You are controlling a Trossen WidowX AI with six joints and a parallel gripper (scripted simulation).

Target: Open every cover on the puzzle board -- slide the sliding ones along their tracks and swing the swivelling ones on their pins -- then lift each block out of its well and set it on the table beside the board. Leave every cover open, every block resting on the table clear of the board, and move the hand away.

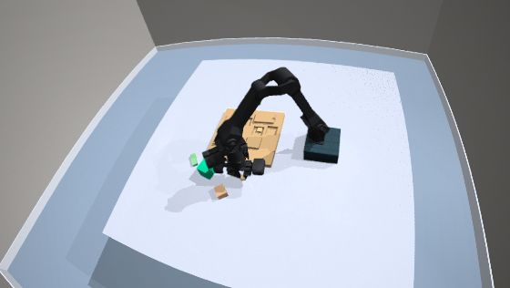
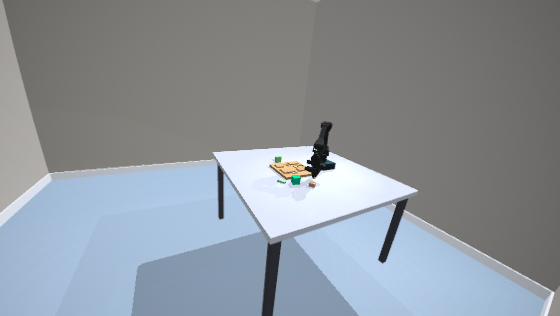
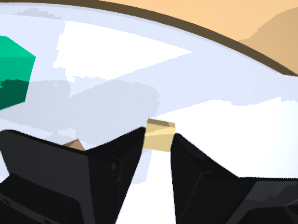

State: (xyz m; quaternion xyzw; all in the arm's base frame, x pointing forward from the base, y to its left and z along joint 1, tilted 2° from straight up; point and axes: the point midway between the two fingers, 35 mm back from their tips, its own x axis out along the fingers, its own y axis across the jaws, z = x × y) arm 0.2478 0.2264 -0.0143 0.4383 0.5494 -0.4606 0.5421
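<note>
The tan puzzle board is 240 mm to the right of my gripper tip and 80 mm ahead of it. Also, from my gripper tip: tan cube (80 mm to the left, 70 mm ahead, 10 mm below); light green bar (260 mm ahead, 40 mm to the right, 20 mm below); green cube (170 mm ahead).
</note>
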